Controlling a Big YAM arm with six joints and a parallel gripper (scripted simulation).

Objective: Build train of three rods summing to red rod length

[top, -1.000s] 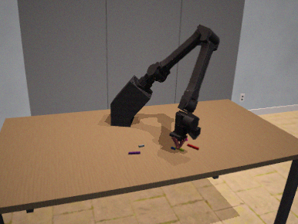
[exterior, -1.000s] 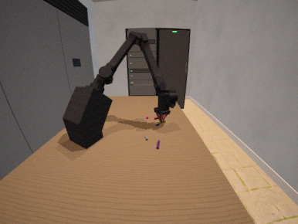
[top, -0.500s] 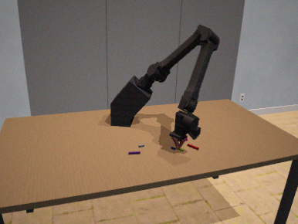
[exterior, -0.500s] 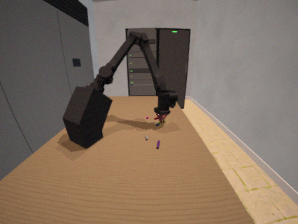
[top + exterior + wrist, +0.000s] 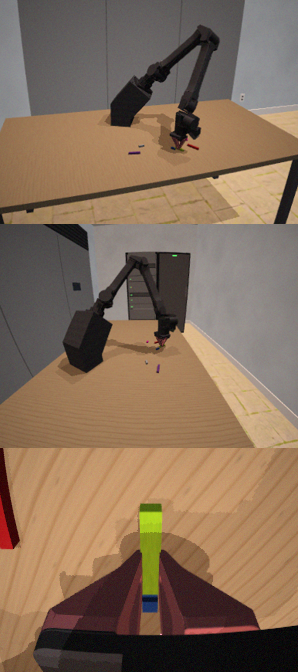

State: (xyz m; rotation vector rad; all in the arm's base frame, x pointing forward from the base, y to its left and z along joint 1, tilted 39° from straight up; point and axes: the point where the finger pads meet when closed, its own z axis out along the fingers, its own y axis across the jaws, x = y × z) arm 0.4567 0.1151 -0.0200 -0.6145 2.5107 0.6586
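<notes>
My gripper is now 10 mm past the red rod, 90 mm to the right of it and 20 mm above it. The rest, counted from my hand: grey rod (100 mm behind, 170 mm to the right, 20 mm below); then magenta rod (100 mm behind, 90 mm to the left, 20 mm below); then lime rod (10 mm ahead, 10 mm below).
</notes>
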